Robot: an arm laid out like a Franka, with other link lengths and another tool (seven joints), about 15 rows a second.
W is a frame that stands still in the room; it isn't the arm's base.
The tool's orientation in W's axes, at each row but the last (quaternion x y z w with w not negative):
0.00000, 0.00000, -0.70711, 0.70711
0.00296, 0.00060, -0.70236, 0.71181
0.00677, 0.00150, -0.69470, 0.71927
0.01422, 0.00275, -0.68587, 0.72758
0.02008, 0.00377, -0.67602, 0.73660
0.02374, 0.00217, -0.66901, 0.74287
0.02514, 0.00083, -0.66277, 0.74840
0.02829, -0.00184, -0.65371, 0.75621
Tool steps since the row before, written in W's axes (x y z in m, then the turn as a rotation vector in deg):
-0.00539, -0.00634, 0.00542, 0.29, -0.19, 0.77
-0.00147, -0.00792, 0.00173, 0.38, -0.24, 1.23
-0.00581, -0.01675, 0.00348, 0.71, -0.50, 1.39
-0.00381, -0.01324, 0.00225, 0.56, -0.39, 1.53
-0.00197, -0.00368, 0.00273, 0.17, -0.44, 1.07
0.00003, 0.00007, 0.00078, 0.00, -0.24, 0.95
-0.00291, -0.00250, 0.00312, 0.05, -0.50, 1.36
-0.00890, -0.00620, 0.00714, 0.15, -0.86, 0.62
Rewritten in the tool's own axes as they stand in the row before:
0.00634, -0.00539, 0.00542, 0.19, 0.29, 0.77
0.00789, -0.00157, 0.00177, 0.24, 0.38, 1.23
0.01650, -0.00636, 0.00372, 0.51, 0.70, 1.39
0.01293, -0.00454, 0.00263, 0.39, 0.56, 1.53
0.00341, -0.00221, 0.00290, 0.42, 0.16, 1.08
-0.00009, 0.00006, 0.00078, 0.21, 0.01, 0.96
0.00202, -0.00307, 0.00331, 0.46, 0.04, 1.38
0.00459, -0.00937, 0.00773, 0.85, 0.05, 0.65

